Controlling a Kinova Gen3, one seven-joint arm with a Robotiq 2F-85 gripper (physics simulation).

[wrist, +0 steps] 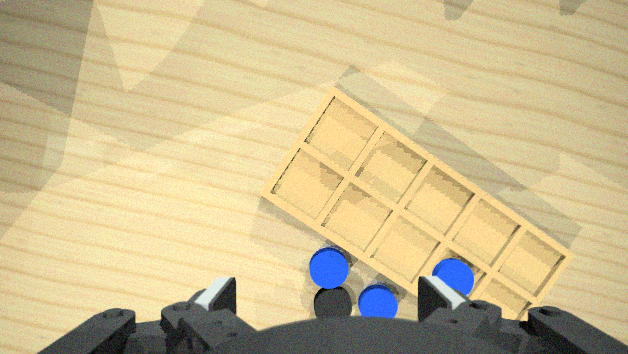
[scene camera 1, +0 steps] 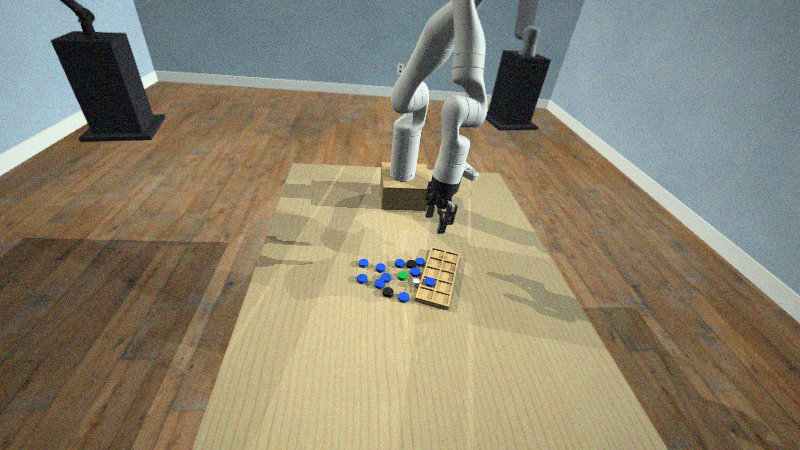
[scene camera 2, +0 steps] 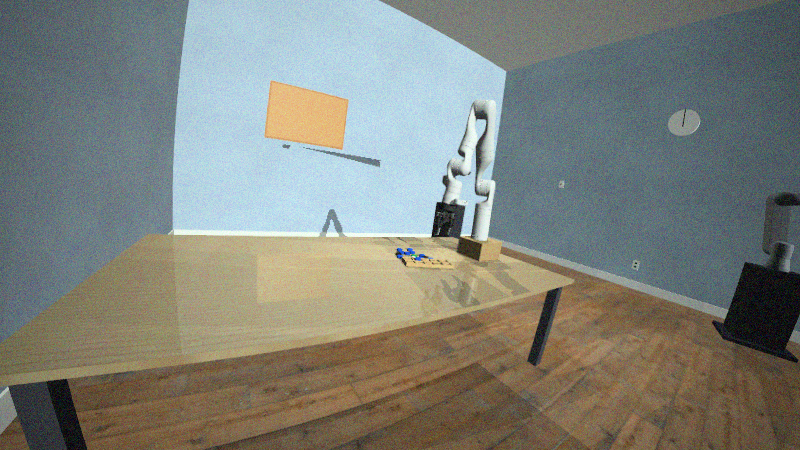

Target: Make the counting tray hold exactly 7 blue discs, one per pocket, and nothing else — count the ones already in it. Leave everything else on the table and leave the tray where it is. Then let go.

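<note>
The wooden counting tray (scene camera 1: 432,305) (scene camera 2: 429,266) (wrist: 399,210) has two columns of pockets. One blue disc (scene camera 1: 429,281) (wrist: 453,276) is in it, in the left column of scene camera 1, fourth pocket from the robot's end; the other pockets look empty. Several blue discs lie on the table left of the tray, among them one (scene camera 1: 420,261) (wrist: 328,268) near its back left corner and one (scene camera 1: 415,272) (wrist: 378,301) beside its left edge. My gripper (scene camera 1: 436,222) (wrist: 327,300) is open and empty, raised above the table behind the tray in scene camera 1.
A black disc (scene camera 1: 411,263) (wrist: 332,303) lies between blue discs. A green disc (scene camera 1: 402,275), a second black disc (scene camera 1: 388,292) and a small white cube (scene camera 1: 415,281) also lie left of the tray. The arm stands on a wooden block (scene camera 1: 402,199) (scene camera 2: 479,249) at the back.
</note>
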